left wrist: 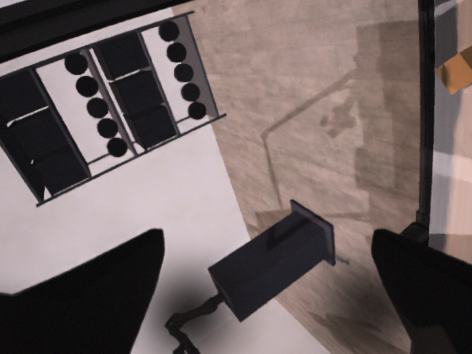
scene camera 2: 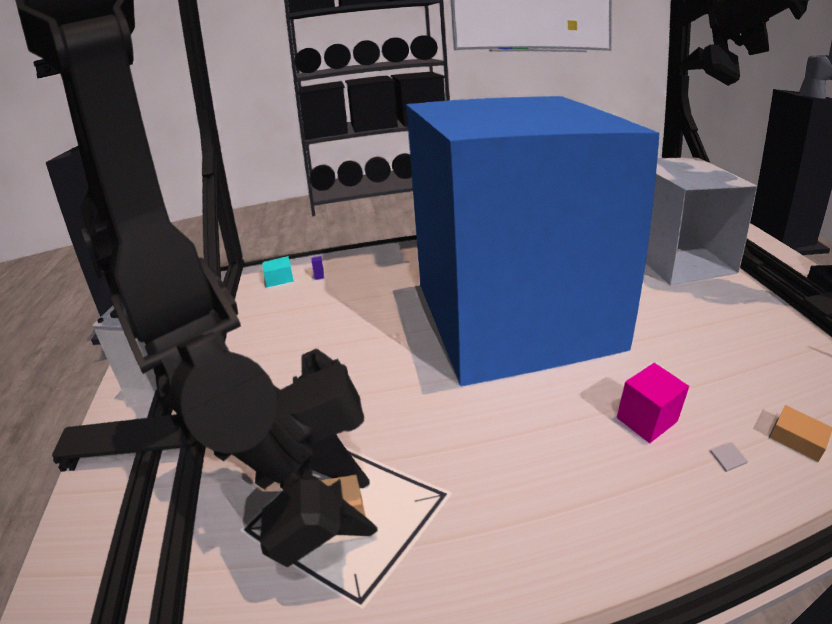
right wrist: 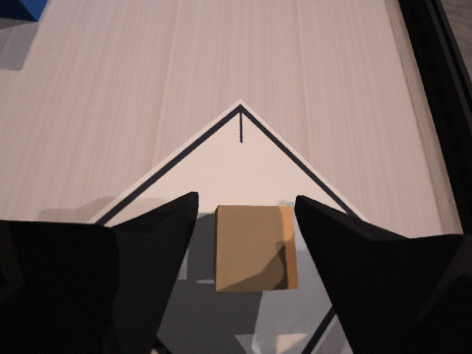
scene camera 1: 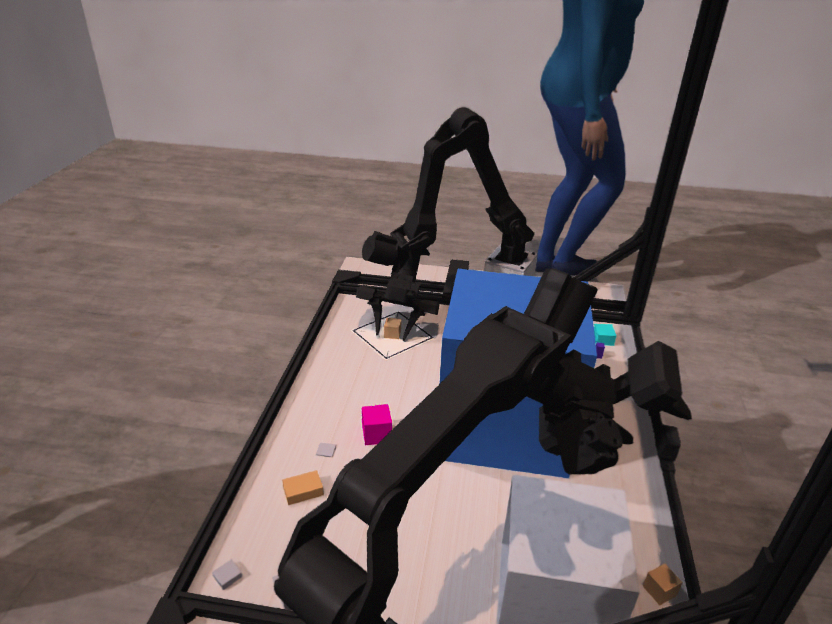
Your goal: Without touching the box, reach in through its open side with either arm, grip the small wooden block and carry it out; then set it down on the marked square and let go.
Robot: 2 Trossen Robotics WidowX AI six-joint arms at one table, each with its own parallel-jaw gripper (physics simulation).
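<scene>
The small wooden block (scene camera 1: 392, 328) (scene camera 2: 351, 493) (right wrist: 255, 248) rests upright inside the marked square (scene camera 1: 409, 347) (scene camera 2: 403, 548) (right wrist: 170, 165). My right gripper (scene camera 1: 391, 337) (scene camera 2: 370, 506) (right wrist: 247, 200) is open and low around the block, one finger on each side, with a gap visible at each side in the right wrist view. My left gripper (scene camera 1: 658, 427) (left wrist: 268, 240) is open and empty, high above the table at the right, far from the block. The grey box (scene camera 1: 571, 523) (scene camera 2: 705, 174) stands away from both grippers; its open side shows in scene camera 2.
A tall blue box (scene camera 1: 497, 295) (scene camera 2: 544, 255) stands between the square and the grey box. A magenta cube (scene camera 1: 376, 424) (scene camera 2: 651, 403), a flat grey tile (scene camera 1: 325, 450) (scene camera 2: 729, 456) and an orange brick (scene camera 1: 302, 487) (scene camera 2: 801, 433) lie beside it. A cyan block (scene camera 1: 604, 333) (scene camera 2: 277, 272) lies beyond.
</scene>
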